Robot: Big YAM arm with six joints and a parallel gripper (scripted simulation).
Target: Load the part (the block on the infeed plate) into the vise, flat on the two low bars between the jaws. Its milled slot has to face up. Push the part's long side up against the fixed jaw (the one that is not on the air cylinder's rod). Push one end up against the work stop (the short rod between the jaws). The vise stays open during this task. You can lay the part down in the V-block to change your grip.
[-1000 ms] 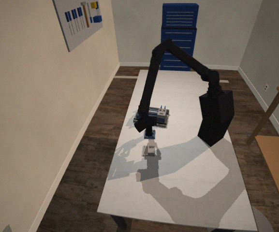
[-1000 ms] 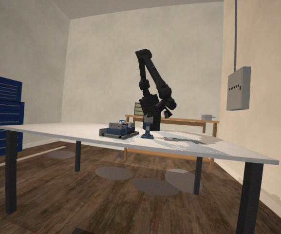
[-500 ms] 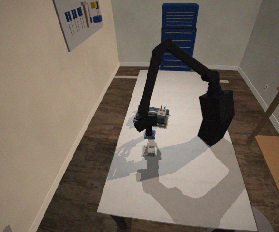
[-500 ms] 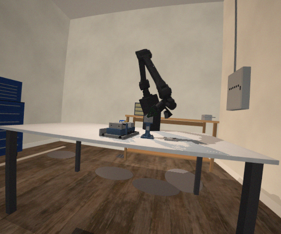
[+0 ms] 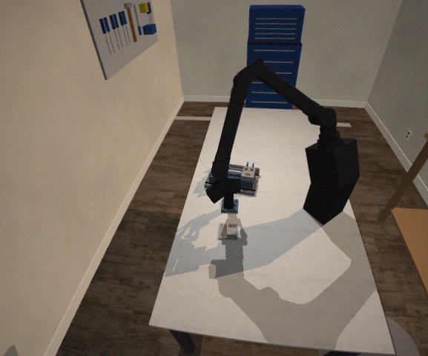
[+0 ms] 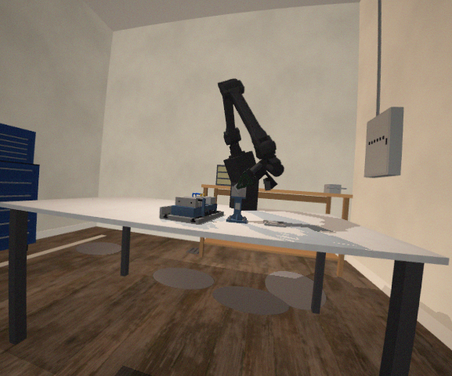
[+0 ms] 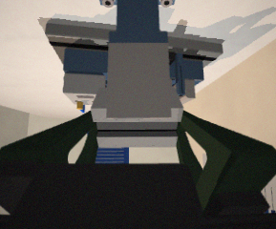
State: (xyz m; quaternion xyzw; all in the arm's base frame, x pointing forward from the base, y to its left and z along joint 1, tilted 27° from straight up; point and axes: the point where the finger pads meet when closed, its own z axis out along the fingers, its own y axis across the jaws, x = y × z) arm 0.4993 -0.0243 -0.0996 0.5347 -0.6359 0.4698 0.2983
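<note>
Now: hand 10 cm above the post. Round my hand: air cylinder rod 19 cm to the right, 8 cm below, 4 cm behind; then work stop rod 17 cm to the right, 7 cm below, 6 cm ahead; then part right at my hand.
</note>
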